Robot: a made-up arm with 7 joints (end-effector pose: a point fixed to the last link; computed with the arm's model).
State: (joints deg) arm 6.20 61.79 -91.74 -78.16 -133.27 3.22 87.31
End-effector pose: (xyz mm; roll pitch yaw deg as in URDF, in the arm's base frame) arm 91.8 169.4 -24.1 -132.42 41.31 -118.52
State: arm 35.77 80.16 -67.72 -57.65 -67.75 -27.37 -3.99
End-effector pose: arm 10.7 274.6 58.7 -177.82 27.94 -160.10
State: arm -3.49 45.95 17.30 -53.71 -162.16 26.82 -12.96
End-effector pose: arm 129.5 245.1 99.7 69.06 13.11 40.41
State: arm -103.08 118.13 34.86 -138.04 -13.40 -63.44 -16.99
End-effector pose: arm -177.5 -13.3 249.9 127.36 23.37 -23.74
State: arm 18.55 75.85 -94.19 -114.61 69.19 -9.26 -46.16
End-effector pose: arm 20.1 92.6 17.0 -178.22 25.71 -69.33
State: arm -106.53 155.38 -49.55 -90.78 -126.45 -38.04 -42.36
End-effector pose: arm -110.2 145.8 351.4 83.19 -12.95 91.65
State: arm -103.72 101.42 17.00 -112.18 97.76 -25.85 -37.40
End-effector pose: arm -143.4 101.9 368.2 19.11 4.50 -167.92
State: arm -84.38 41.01 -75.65 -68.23 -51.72 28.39 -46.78
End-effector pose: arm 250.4 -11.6 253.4 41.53 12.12 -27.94
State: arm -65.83 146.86 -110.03 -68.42 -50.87 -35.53 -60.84
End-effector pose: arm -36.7 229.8 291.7 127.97 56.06 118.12
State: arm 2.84 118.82 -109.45 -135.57 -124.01 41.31 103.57
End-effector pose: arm 48.0 163.6 116.0 -121.45 23.49 -67.11
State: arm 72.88 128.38 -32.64 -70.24 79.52 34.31 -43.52
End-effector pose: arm 160.7 266.9 161.9 35.43 46.37 125.72
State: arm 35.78 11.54 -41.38 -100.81 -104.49 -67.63 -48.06
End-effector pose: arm 81.8 -18.5 -27.0 -40.54 19.34 -134.27
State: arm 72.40 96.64 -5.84 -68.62 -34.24 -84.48 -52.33
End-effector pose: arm 93.0 268.7 110.3 -116.05 18.34 -132.82
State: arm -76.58 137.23 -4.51 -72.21 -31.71 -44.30 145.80
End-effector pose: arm -71.8 146.8 416.2 -95.86 -62.61 -52.57
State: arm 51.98 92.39 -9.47 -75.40 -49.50 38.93 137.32
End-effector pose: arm 69.0 293.0 123.9 -110.21 -14.27 37.88
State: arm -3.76 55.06 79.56 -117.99 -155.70 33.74 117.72
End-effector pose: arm -19.7 233.9 293.5 63.52 -39.96 -86.49
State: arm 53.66 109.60 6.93 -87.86 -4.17 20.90 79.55
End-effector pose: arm 168.1 242.2 164.4 -100.74 6.90 19.74
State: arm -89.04 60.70 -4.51 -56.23 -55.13 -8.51 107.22
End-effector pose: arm 213.2 184.6 350.3 -102.62 -89.17 -53.59
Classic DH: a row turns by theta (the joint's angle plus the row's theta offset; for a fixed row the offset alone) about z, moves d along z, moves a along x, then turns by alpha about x. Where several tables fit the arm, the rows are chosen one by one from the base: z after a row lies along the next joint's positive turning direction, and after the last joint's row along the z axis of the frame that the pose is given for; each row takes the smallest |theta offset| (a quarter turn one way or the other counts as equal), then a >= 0, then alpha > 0; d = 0 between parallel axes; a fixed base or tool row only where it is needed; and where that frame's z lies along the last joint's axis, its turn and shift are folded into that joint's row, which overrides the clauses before.
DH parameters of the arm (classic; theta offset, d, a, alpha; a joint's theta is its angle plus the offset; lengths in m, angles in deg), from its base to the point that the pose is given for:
base (fixed): 0 0.1764 0.02 -70
joint 1: -90 0.0081 0.0222 -90
joint 2: 70 0.02 -0.03 90
joint 3: -90 -0.14 0 90
joint 4: 0 0.04 0.05 -90
joint 5: 0 -0.15 -0.02 90
joint 6: 0 -0.02 0.01 -90
joint 7: 55 0.0059 0.0008 113.76
tool (fixed): -109.82 0.0394 0 0

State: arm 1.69 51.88 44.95 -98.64 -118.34 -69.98 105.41
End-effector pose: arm 138.3 295.7 214.1 -96.30 10.19 -16.34
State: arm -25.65 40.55 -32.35 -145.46 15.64 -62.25 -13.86
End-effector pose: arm 161.3 -18.3 256.6 -3.98 -29.40 163.52
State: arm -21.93 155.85 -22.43 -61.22 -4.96 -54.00 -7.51
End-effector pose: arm 91.5 79.3 494.2 6.02 40.52 -11.03
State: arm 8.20 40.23 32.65 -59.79 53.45 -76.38 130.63
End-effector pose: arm 124.3 241.3 109.9 43.12 -31.62 84.68
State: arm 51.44 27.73 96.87 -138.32 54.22 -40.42 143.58
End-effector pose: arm 23.2 112.3 250.8 91.66 -66.13 37.49
